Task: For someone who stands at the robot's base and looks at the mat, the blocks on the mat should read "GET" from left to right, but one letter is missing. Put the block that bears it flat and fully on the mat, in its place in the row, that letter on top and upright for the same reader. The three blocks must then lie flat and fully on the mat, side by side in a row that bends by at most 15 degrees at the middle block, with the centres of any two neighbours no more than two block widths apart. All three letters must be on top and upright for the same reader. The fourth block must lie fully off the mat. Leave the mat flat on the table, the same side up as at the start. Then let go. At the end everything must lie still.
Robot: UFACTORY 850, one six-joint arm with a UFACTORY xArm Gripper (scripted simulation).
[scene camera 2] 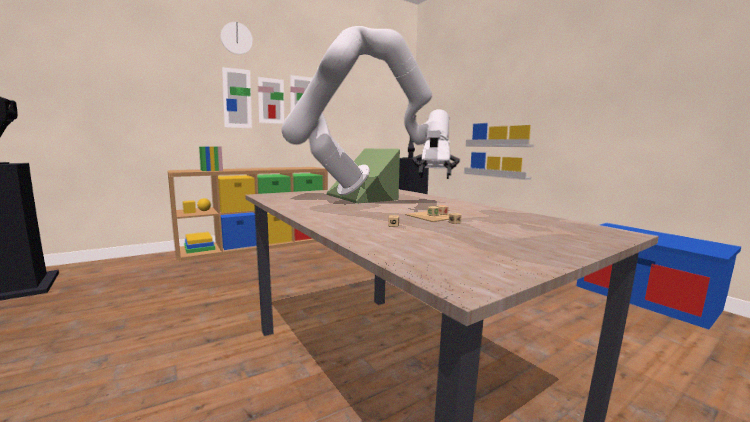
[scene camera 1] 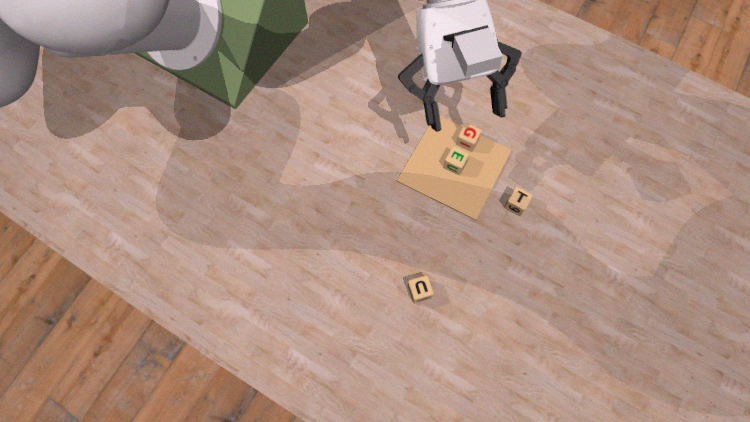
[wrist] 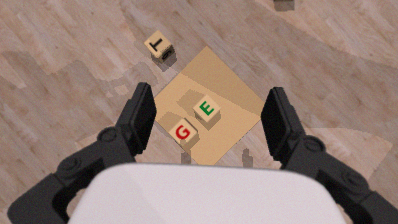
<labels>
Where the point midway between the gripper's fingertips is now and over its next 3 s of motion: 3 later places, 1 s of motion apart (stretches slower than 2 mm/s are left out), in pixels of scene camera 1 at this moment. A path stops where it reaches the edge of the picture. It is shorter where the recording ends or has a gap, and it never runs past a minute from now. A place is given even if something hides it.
My gripper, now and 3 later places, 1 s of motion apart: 467, 122; 540, 169; 434, 266; 447, 257
</labels>
